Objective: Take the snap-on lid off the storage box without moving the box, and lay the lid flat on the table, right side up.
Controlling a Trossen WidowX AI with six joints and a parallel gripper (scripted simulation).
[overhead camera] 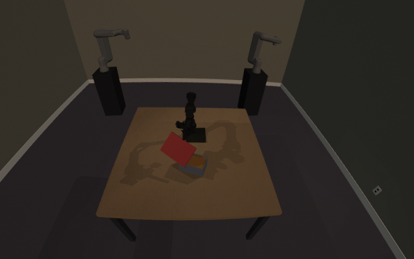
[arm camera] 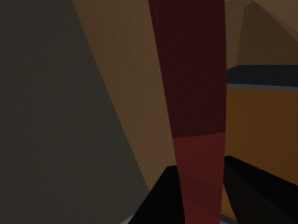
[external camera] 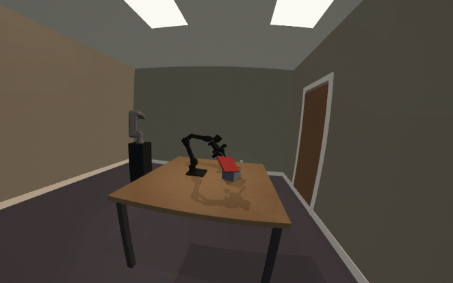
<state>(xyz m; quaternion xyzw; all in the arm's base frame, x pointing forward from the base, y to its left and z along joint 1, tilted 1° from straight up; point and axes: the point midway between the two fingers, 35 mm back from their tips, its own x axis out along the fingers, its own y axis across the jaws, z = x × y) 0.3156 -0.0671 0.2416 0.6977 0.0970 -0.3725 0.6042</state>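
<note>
Right now the snap-on lid is 50 mm to the right of my gripper tip, 50 mm below it and 40 mm ahead of it. From my gripper tip the other things lie so: grey storage box (180 mm below, 80 mm ahead, 70 mm to the left).
</note>
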